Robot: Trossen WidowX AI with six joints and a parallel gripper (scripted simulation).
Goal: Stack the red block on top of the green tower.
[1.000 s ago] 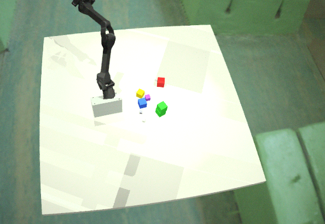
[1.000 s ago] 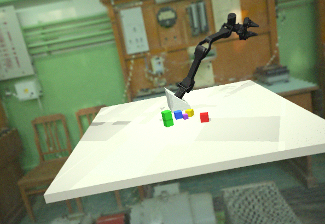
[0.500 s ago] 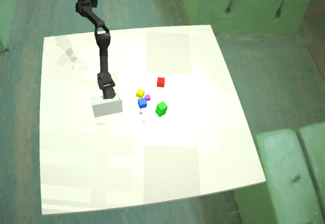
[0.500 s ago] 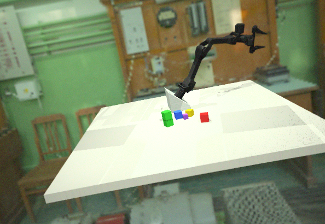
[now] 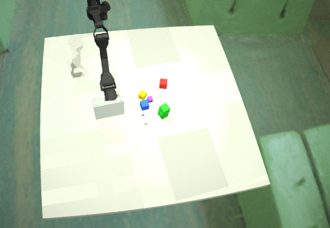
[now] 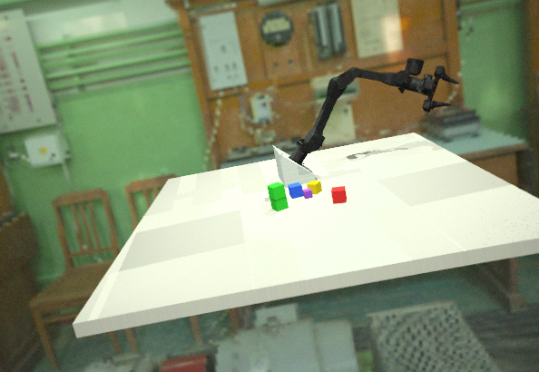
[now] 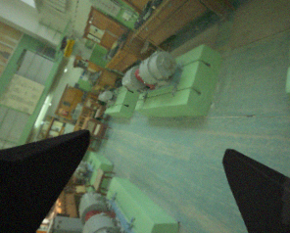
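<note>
Right now my gripper tip is 39 cm short of the red block, 52 cm to the left of it and 22 cm above it. The rest, counted from my gripper tip: small purple block 30 cm ahead, 64 cm to the right, 23 cm below; blue block 26 cm ahead, 68 cm to the right, 22 cm below; yellow block 25 cm ahead, 61 cm to the right, 22 cm below.
</note>
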